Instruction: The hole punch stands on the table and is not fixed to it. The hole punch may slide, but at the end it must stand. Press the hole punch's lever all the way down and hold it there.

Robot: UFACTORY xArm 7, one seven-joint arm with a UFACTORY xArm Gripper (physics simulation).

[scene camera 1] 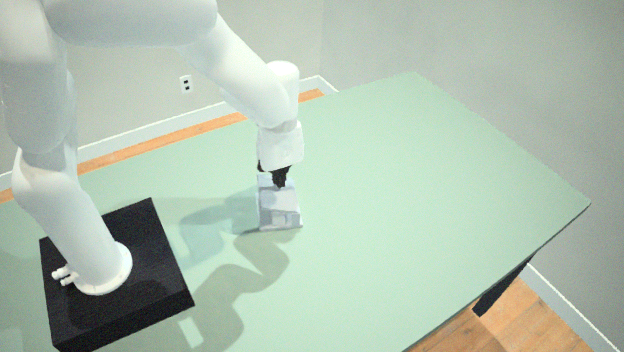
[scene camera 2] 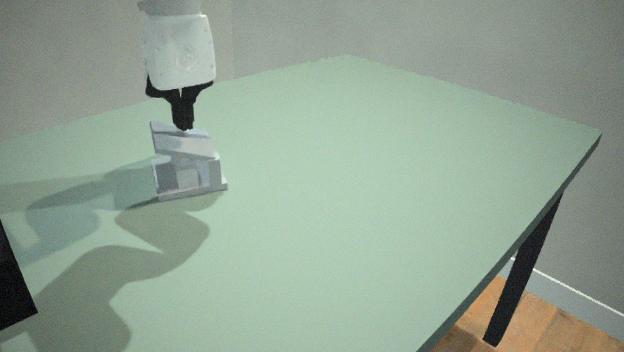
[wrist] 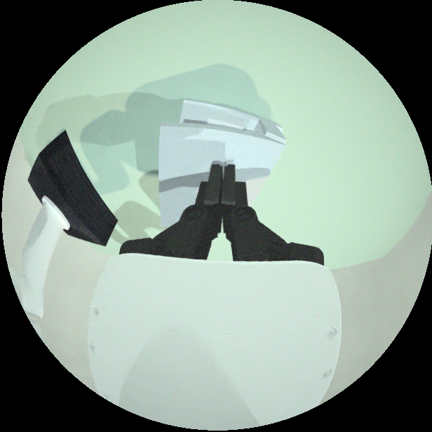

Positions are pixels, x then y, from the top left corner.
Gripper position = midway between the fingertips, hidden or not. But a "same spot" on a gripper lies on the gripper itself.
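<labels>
In scene camera 1 I see my gripper and a pale grey hole punch. Scene camera 2 shows my gripper and the pale grey hole punch as well. In the wrist view there is my gripper point(224, 180), and there is the pale grey hole punch point(193, 111). On my gripper, point(scene camera 1: 278, 176) and point(scene camera 2: 180, 107) are the same spot. On the pale grey hole punch, point(scene camera 2: 172, 182) and point(scene camera 1: 268, 218) are the same spot too.
</labels>
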